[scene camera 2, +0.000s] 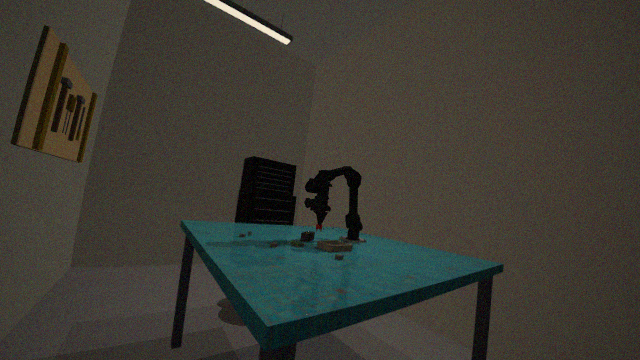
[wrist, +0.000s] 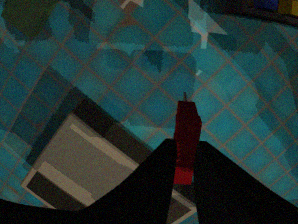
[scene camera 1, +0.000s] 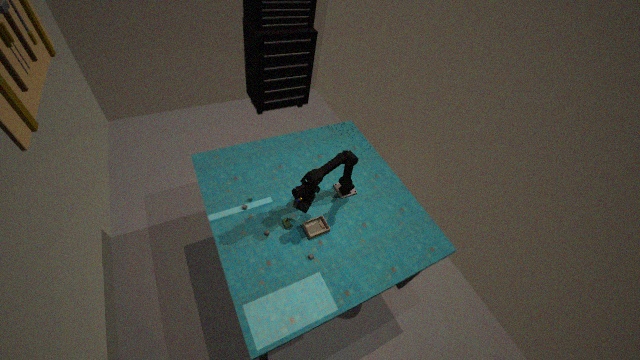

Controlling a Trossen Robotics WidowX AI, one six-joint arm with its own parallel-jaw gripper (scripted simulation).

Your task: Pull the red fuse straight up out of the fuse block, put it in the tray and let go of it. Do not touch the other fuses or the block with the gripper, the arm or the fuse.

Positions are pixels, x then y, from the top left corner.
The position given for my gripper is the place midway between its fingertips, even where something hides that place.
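There's a red fuse being carried by my gripper (wrist: 184, 149).
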